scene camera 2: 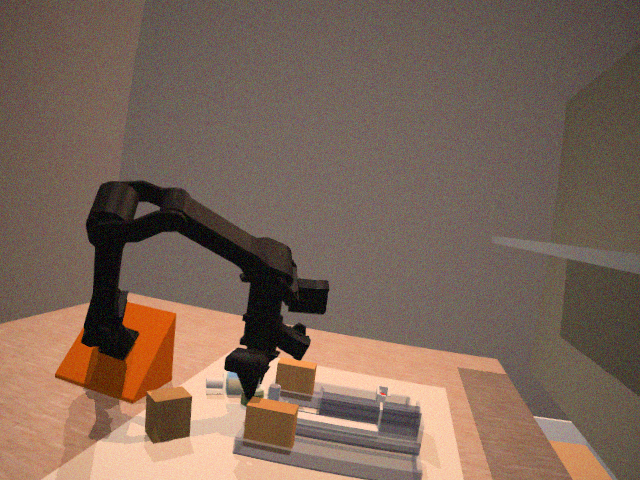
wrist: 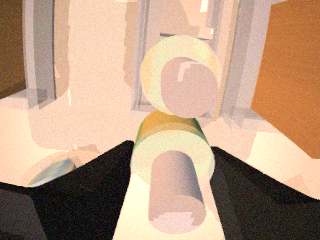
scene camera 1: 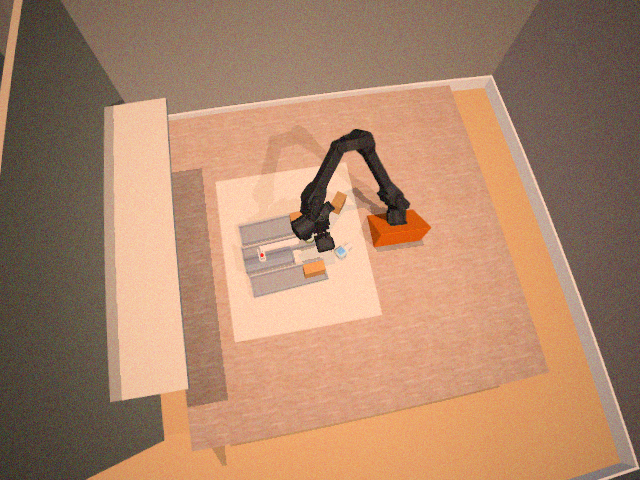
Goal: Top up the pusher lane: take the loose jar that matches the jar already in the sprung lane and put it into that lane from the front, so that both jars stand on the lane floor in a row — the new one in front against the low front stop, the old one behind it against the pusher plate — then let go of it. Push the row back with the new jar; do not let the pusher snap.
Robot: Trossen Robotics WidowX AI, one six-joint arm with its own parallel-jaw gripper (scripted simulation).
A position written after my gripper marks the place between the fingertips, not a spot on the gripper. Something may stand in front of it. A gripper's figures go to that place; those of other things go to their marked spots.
Labels:
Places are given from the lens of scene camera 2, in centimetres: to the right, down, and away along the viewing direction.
my gripper (scene camera 2: pixel 252 394): -12, 27, 72
brown box (scene camera 2: pixel 168 411): -23, 26, 61
brown box (scene camera 2: pixel 299 376): -4, 27, 82
brown box (scene camera 2: pixel 267 421): -8, 28, 62

